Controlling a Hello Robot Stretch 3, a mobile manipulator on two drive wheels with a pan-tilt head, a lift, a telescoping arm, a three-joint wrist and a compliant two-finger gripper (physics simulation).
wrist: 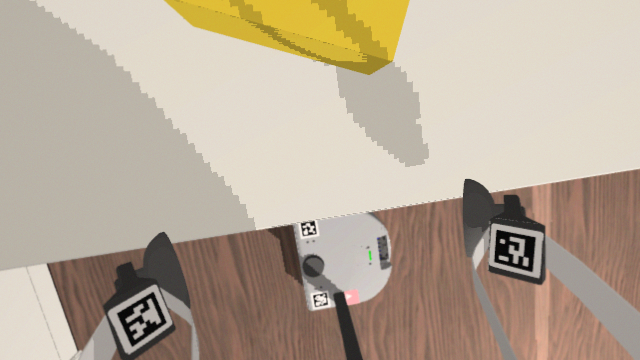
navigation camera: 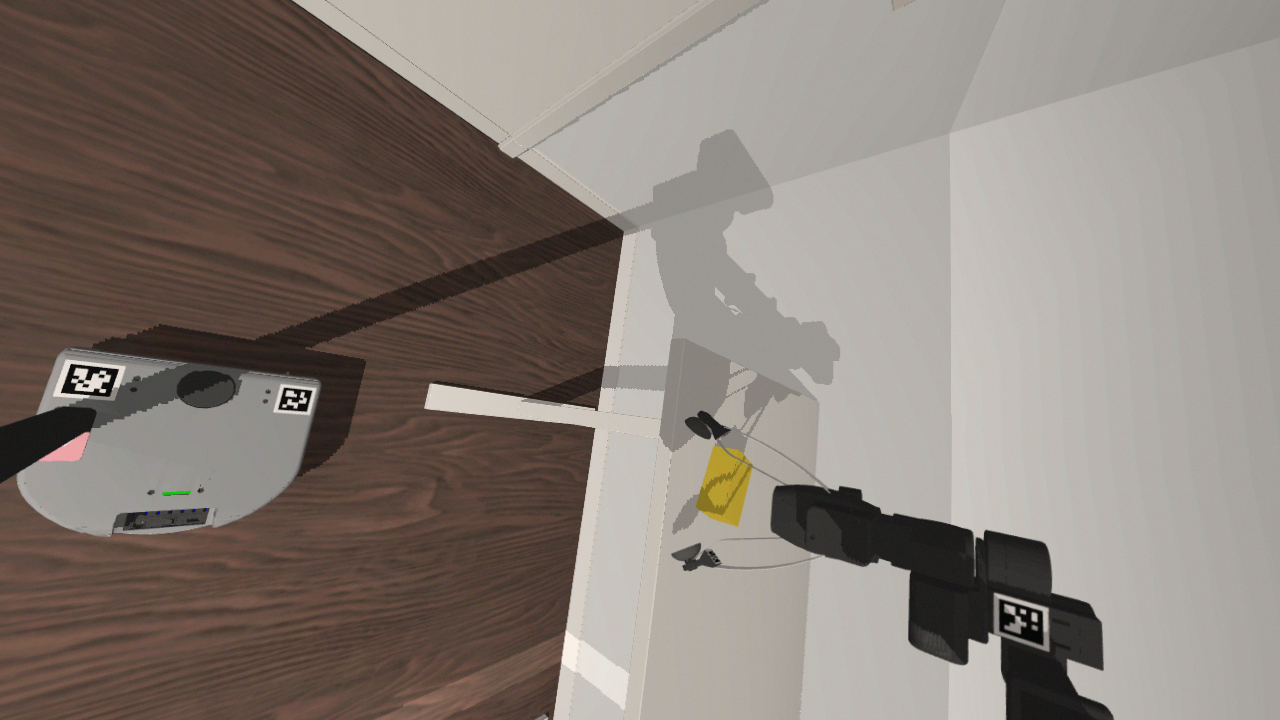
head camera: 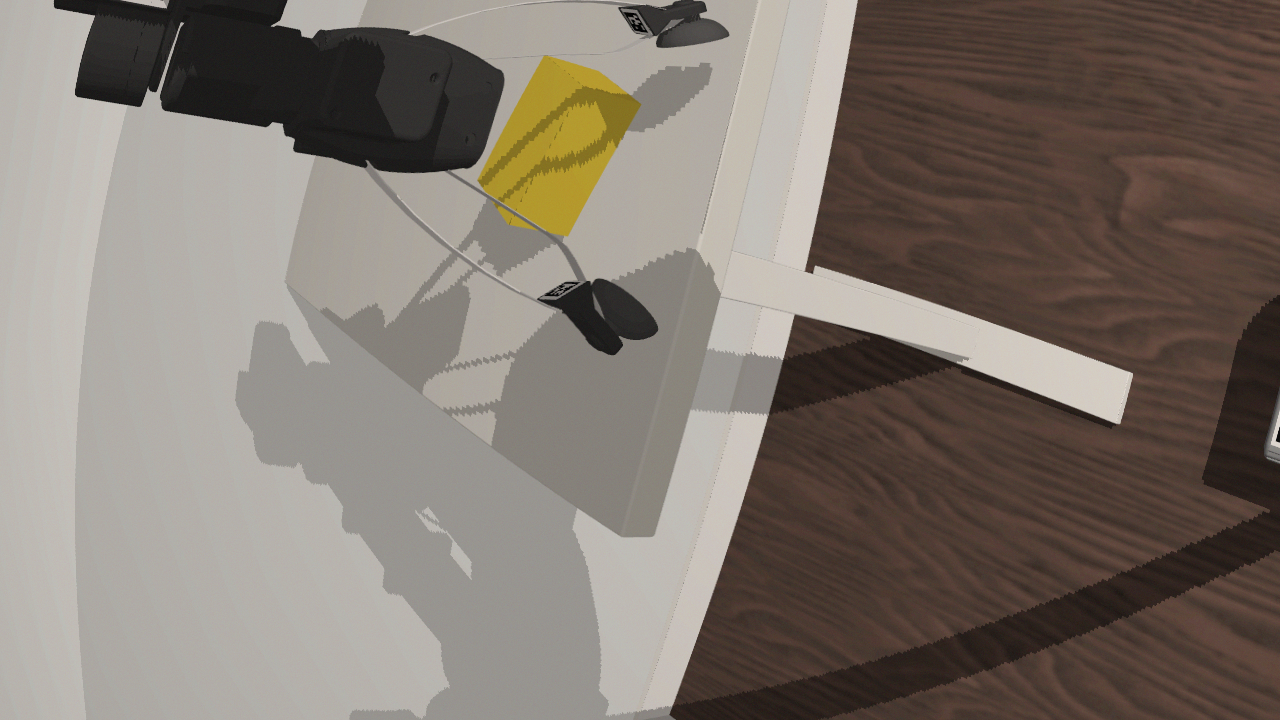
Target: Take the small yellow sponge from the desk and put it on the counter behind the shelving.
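Where they show: gripper, fingertip midpoint: (wrist: 321, 231) (navigation camera: 681, 484) (head camera: 685, 171); robot's base at its link origin: (wrist: 312, 246) (navigation camera: 206, 386).
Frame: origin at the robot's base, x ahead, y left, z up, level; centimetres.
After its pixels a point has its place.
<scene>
The small yellow sponge (head camera: 550, 179) {x -0.4, y -52.7, z 98.3 cm} (navigation camera: 726, 483) {x -2.2, y -52.0, z 98.9 cm} (wrist: 320, 25) {x -3.4, y -52.1, z 99.5 cm} lies on the pale desk (head camera: 353, 255) {x 9.9, y -92.2, z 95.0 cm} (navigation camera: 733, 635) {x -30.4, y -68.5, z 95.1 cm} (wrist: 520, 110) {x -15.4, y -46.9, z 95.0 cm}, partly under the shadow of my gripper. My gripper (head camera: 657, 174) {x -2.2, y -42.1, z 97.1 cm} (navigation camera: 696, 490) {x -2.2, y -42.1, z 97.1 cm} (wrist: 321, 231) {x -2.2, y -42.1, z 97.1 cm} is open with its fingers wide apart, above the desk near its edge. In the head and navigation views the sponge shows between the gripper body and the spread fingertips, touching neither finger. In the wrist view it is at the top, cut off by the frame, beyond the fingertips. I cannot identify the counter or the shelving.
My base (navigation camera: 259, 447) {x -10.4, y -9.4, z 16.0 cm} (wrist: 340, 255) {x -9.1, y -1.9, z 16.0 cm} stands on the dark wood floor (head camera: 984, 179) {x -23.7, y -82.5, z 0.0 cm} (navigation camera: 402, 197) {x 60.9, y -26.5, z 0.0 cm}. A pale bar (head camera: 1047, 371) (navigation camera: 510, 409) sticks out low from beneath the desk over the floor. A pale wall (navigation camera: 1118, 295) {x 45.2, y -120.7, z 154.1 cm} rises behind the desk. Another pale furniture surface (navigation camera: 519, 62) {x 95.6, y -36.4, z 36.0 cm} is at the top of the navigation view.
</scene>
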